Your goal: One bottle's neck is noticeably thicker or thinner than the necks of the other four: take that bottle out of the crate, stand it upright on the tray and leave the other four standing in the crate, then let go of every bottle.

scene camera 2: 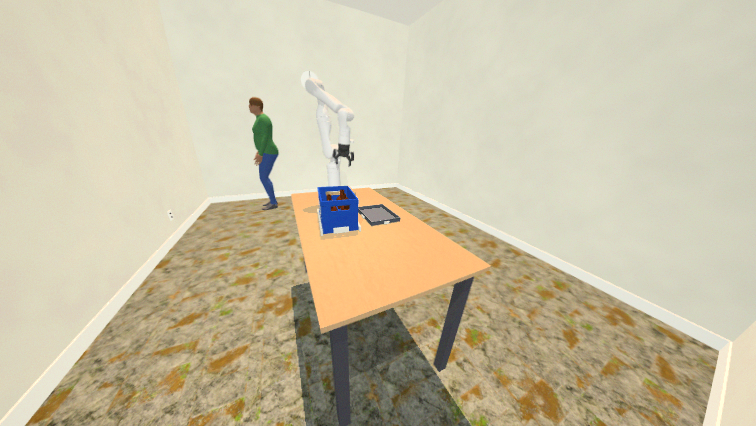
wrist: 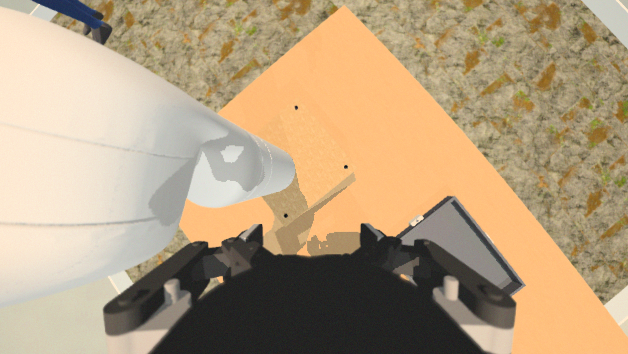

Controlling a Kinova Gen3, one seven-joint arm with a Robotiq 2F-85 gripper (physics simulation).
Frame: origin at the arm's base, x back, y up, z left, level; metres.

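Where they show: gripper, fingertip midpoint: (scene camera 2: pixel 342 165) (wrist: pixel 311 234); arm's base, origin of the base link: (wrist: pixel 273 170).
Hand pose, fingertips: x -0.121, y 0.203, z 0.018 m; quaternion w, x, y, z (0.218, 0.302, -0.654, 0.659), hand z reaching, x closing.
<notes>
Things, the pixels of their centre, and the offset from my fingertips. "spot": a spot on its surface instead. Level surfaces: height alone.
- blue crate, body centre: (scene camera 2: pixel 336 207) dx -0.278, dy -0.186, dz -0.162 m
- dark-rimmed grey tray, surface spot: (wrist: pixel 445 245) (scene camera 2: pixel 377 212) spot: dx -0.275, dy -0.268, dz +0.119 m
- wooden table, its level: dy -0.273 m
- light base sheet, surface spot: (scene camera 2: pixel 323 233) spot: dx -0.390, dy -0.269, dz -0.283 m
A blue crate (scene camera 2: pixel 339 219) stands on the table, with brown bottles (scene camera 2: pixel 342 195) inside; the crate walls hide most of them, so their number and neck widths cannot be told. The dark-rimmed grey tray (scene camera 2: pixel 379 213) (wrist: pixel 445 245) lies flat on the table beside the crate, to its right in the scene view; no bottle shows on its visible part. My gripper (scene camera 2: pixel 343 161) (wrist: pixel 311 234) is open with nothing between its fingers. It hangs well above the table, behind and above the crate in the scene view. The crate does not show in the wrist view.
The wooden table (scene camera 2: pixel 391 259) (wrist: pixel 390 125) carries the crate and tray. A light base sheet (scene camera 2: pixel 323 233) shows under the crate. The arm's mounting plate (wrist: pixel 315 145) shows on the table in the wrist view. A person (scene camera 2: pixel 262 137) in a green top stands behind the table at the left.
</notes>
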